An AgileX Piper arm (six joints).
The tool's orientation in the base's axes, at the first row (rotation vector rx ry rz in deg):
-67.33 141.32 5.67
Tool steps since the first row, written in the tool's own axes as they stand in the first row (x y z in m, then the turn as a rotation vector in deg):
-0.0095 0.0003 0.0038 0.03 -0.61 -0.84
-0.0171 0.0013 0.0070 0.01 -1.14 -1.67
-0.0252 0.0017 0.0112 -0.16 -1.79 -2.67
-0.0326 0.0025 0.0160 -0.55 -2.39 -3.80
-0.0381 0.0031 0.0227 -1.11 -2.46 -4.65
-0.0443 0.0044 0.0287 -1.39 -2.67 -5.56
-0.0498 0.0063 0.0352 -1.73 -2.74 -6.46
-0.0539 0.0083 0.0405 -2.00 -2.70 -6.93
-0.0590 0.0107 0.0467 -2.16 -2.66 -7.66
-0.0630 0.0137 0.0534 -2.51 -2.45 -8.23
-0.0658 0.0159 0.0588 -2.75 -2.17 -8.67
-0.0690 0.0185 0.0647 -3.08 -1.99 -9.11
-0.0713 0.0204 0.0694 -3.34 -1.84 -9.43
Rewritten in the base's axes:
0.0064 0.0080 0.0002 0.17 -0.61 0.82
0.0109 0.0149 0.0001 0.31 -1.13 1.65
0.0166 0.0221 -0.0007 0.57 -1.66 2.70
0.0217 0.0291 -0.0023 0.88 -2.02 3.95
0.0266 0.0351 -0.0064 0.97 -1.86 4.95
0.0310 0.0418 -0.0096 0.98 -2.00 5.92
0.0348 0.0486 -0.0136 0.93 -2.01 6.88
0.0374 0.0541 -0.0171 0.90 -1.89 7.41
0.0405 0.0608 -0.0210 0.72 -1.92 8.14
0.0426 0.0672 -0.0260 0.57 -1.66 8.77
0.0443 0.0719 -0.0300 0.35 -1.41 9.24
0.0461 0.0773 -0.0345 0.26 -1.16 9.75
0.0475 0.0813 -0.0381 0.19 -0.94 10.13

